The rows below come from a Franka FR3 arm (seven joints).
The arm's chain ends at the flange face. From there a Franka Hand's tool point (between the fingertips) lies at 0.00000 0.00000 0.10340 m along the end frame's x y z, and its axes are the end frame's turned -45 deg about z.
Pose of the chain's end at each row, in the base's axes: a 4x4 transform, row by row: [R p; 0 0 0 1], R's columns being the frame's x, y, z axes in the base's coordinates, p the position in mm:
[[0.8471 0.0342 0.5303 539.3], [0.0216 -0.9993 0.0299 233.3], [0.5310 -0.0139 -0.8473 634.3], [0 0 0 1]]
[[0.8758 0.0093 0.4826 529.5], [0.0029 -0.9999 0.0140 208.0], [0.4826 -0.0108 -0.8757 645.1], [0 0 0 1]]
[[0.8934 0.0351 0.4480 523.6], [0.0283 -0.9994 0.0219 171.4], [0.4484 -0.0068 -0.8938 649.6], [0 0 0 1]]
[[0.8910 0.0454 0.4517 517.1], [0.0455 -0.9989 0.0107 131.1], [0.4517 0.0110 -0.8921 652.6], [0 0 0 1]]
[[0.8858 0.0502 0.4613 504.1], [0.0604 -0.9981 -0.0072 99.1], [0.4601 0.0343 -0.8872 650.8], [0 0 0 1]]
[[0.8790 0.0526 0.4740 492.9], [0.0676 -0.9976 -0.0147 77.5], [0.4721 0.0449 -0.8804 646.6], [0 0 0 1]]
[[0.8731 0.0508 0.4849 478.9], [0.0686 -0.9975 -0.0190 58.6], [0.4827 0.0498 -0.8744 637.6], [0 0 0 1]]
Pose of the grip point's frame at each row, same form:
[[0.5748 0.6232 0.5303 594.1], [0.7219 -0.6913 0.0299 236.4], [0.3853 0.3656 -0.8473 546.7], [0 0 0 1]]
[[0.6127 0.6259 0.4826 579.4], [0.7091 -0.7050 0.0140 209.4], [0.3489 0.3336 -0.8757 554.6], [0 0 0 1]]
[[0.6069 0.6565 0.4480 569.9], [0.7267 -0.6867 0.0219 173.7], [0.3219 0.3123 -0.8938 557.2], [0 0 0 1]]
[[0.5979 0.6621 0.4517 563.8], [0.7385 -0.6742 0.0107 132.2], [0.3116 0.3272 -0.8921 560.4], [0 0 0 1]]
[[0.5909 0.6619 0.4613 551.8], [0.7485 -0.6631 -0.0072 98.4], [0.3011 0.3496 -0.8872 559.1], [0 0 0 1]]
[[0.5844 0.6587 0.4740 541.9], [0.7532 -0.6576 -0.0147 76.0], [0.3021 0.3656 -0.8804 555.6], [0 0 0 1]]
[[0.5815 0.6533 0.4849 529.0], [0.7538 -0.6568 -0.0190 56.6], [0.3061 0.3765 -0.8744 547.2], [0 0 0 1]]

